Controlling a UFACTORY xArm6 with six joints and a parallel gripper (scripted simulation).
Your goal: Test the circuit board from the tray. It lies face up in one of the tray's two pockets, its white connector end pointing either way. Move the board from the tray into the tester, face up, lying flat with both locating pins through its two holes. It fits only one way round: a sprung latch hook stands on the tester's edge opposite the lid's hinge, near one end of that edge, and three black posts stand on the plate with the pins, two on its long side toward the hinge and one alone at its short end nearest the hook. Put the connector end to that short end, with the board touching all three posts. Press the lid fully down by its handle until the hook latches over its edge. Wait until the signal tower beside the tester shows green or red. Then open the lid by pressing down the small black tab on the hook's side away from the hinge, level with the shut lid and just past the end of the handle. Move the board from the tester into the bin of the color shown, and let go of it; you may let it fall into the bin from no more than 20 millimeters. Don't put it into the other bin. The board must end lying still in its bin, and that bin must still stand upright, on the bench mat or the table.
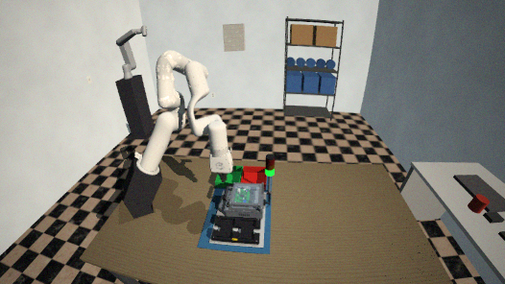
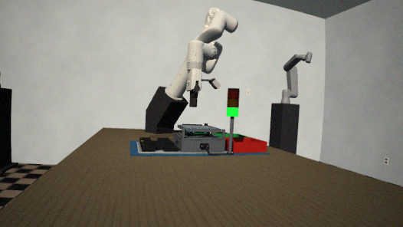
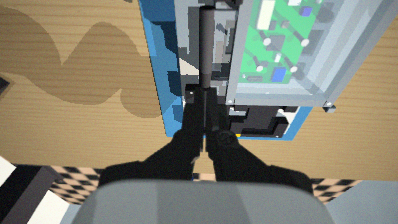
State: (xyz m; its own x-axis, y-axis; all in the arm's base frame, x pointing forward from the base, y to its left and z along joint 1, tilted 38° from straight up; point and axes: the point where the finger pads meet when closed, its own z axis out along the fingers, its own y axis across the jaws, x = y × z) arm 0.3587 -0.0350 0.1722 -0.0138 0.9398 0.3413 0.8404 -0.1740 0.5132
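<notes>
The black latch hook is 2 cm ahead of my hand, 6 cm to the left of it and 11 cm below it. From my hand the other things lie so: tester plate: 9 cm ahead, 1 cm to the left, 13 cm below; green circuit board: 8 cm ahead, 13 cm below; tester lid: 9 cm ahead, 11 cm below.
</notes>
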